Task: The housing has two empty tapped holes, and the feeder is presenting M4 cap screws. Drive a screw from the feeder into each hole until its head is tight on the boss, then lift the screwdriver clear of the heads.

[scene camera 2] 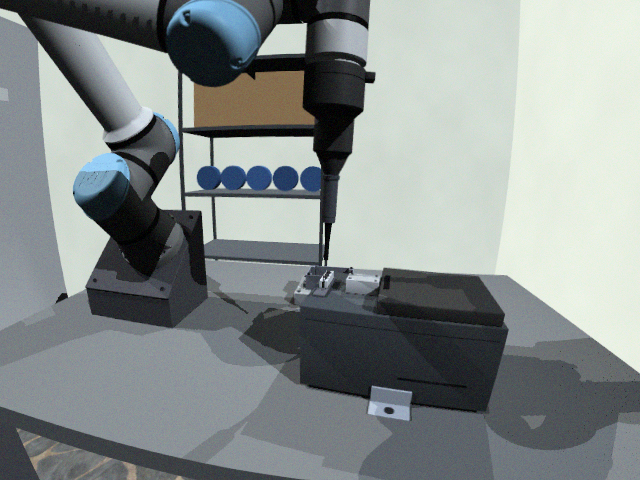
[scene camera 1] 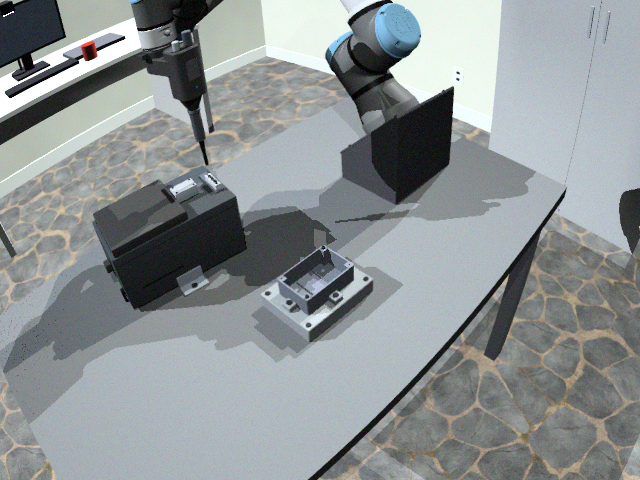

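The screwdriver (scene camera 1: 206, 163) (scene camera 2: 325, 263) points down with its thin dark bit just above the feeder's slotted white outlet block (scene camera 1: 210, 180) (scene camera 2: 326, 279), a small gap apart. No screw shows on the bit tip; it looks bare. The feeder (scene camera 1: 180, 258) (scene camera 2: 392, 351) is a dark box with a raised lid. Small dark marks show in the outlet block, too small to make out as screws. The grey open-topped housing (scene camera 1: 330, 289) sits on a pale fixture plate (scene camera 1: 338, 316). It has corner bosses; its two empty holes cannot be told apart at this size. In scene camera 2 the feeder partly hides the housing.
The arm's dark wedge-shaped base mount (scene camera 1: 421, 147) (scene camera 2: 129, 302) stands on the table (scene camera 1: 196, 413) (scene camera 2: 129, 372). A white bracket (scene camera 1: 192, 281) (scene camera 2: 390, 403) is at the feeder's foot. A second white block (scene camera 1: 183, 187) (scene camera 2: 361, 283) sits on the feeder between outlet and lid.
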